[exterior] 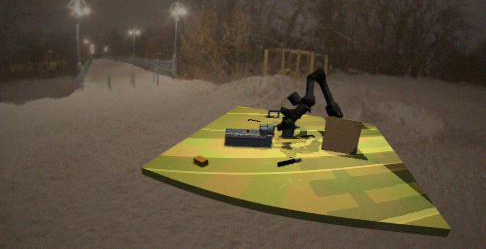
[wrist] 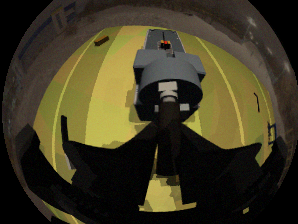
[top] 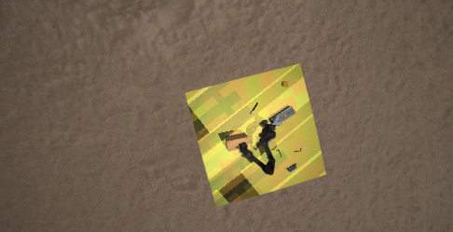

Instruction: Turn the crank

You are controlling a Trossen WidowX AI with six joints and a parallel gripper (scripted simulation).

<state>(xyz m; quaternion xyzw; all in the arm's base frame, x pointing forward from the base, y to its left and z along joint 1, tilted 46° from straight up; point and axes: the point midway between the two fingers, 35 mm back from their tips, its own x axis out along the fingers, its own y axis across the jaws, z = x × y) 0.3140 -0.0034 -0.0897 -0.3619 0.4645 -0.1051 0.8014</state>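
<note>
Right now my gripper tip is 160 mm short of the red pointer, 20 mm to the right of it and 10 mm above it. From my gripper tip the other things lie so: black stick (100 mm behind, 200 mm to the left, 80 mm below); crank handle (20 mm behind, 20 mm above); grey block (70 mm behind, 150 mm to the right, 60 mm below).
</note>
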